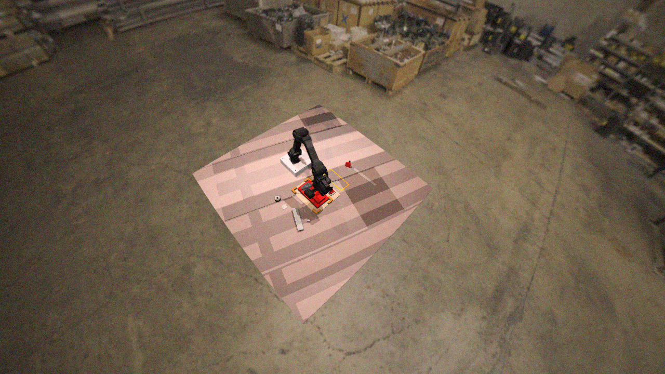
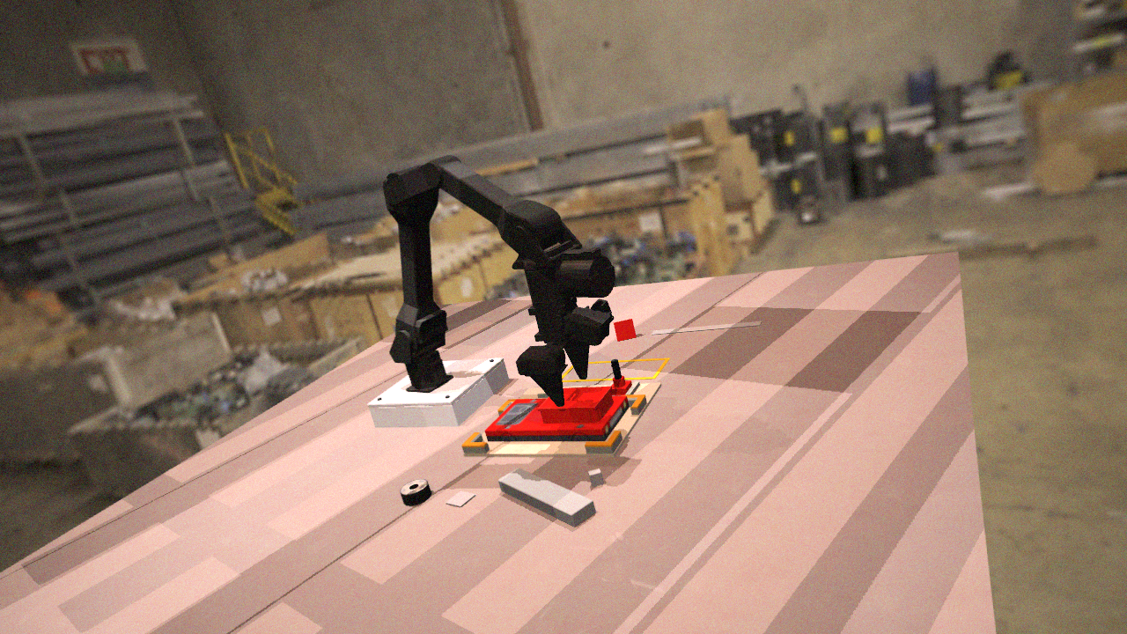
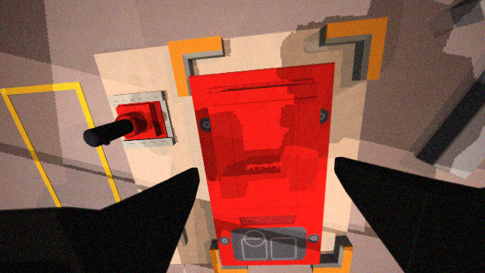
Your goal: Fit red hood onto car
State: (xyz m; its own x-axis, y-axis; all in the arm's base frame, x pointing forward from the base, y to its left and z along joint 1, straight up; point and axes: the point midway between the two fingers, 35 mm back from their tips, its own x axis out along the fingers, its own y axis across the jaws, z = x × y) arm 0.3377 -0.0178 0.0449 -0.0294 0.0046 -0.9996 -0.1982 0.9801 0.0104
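My gripper tip is now 2 cm above the red hood. From my gripper tip the other things lie so: grey engine block: 3 cm below.
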